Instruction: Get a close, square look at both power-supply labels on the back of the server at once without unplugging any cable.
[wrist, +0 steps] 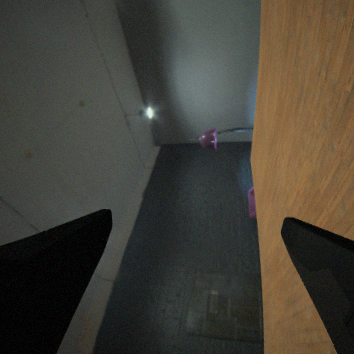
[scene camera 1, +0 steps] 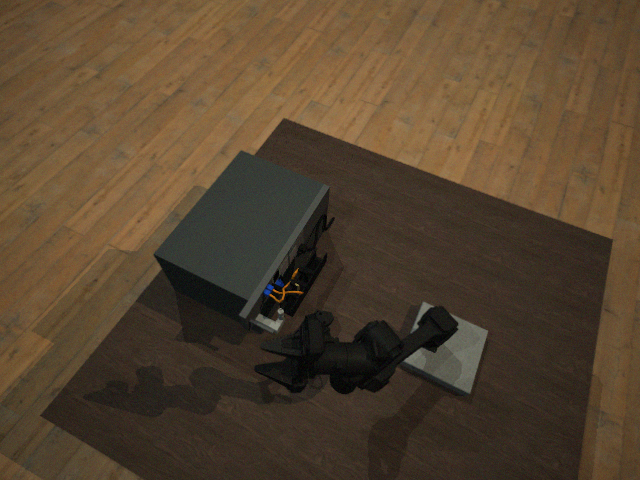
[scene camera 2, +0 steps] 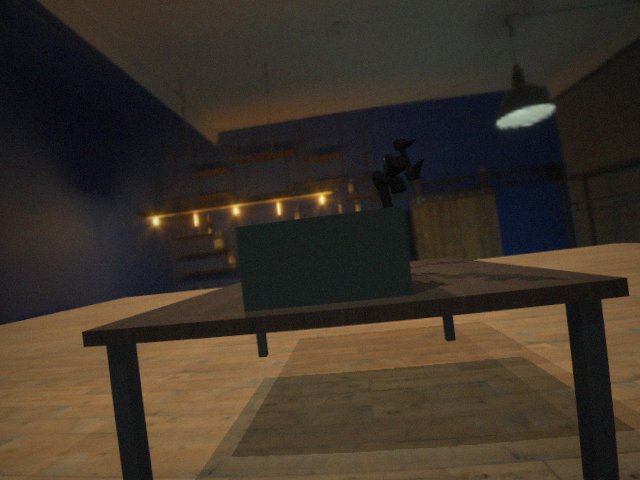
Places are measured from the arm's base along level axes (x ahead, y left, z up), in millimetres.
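Where they show: gripper, between the fingertips: (wrist: pixel 198 222) (scene camera 1: pixel 257 357) (scene camera 2: pixel 419 149); arm's base, origin of its link: (scene camera 1: pixel 427 338).
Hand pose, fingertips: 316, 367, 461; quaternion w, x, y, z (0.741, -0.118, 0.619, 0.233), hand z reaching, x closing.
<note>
Each offset is from my fingertips to the centre of the thing, as dx, dy, dz. "pt": to the spot under its first point.
The server, a large dark grey box (scene camera 1: pixel 242 222) (scene camera 2: pixel 325 260), stands on the table. Its back faces the arm's side in scene camera 1. Orange cables {pt +87, -236, -271} (scene camera 1: pixel 282 293) with blue plugs {+133, -242, -284} (scene camera 1: pixel 268 289) and black cables (scene camera 1: pixel 321 224) show at that back. The power-supply labels cannot be made out in any view. My gripper (scene camera 1: pixel 260 357) (scene camera 2: pixel 419 150) (wrist: pixel 198 222) is open and empty, raised in the air past the near corner of the server's back. The wrist view shows the room's walls and floor between the fingers; the server does not show there.
The arm's base stands by a pale grey slab (scene camera 1: pixel 467 356) on the dark table (scene camera 1: pixel 516 268) (scene camera 2: pixel 180 330). A small white piece {pt +102, -171, -347} (scene camera 1: pixel 267 323) and a black tray-like part {pt +41, -304, -308} (scene camera 1: pixel 309 285) sit at the server's back. A purple lamp (wrist: pixel 209 139) shows in the room.
</note>
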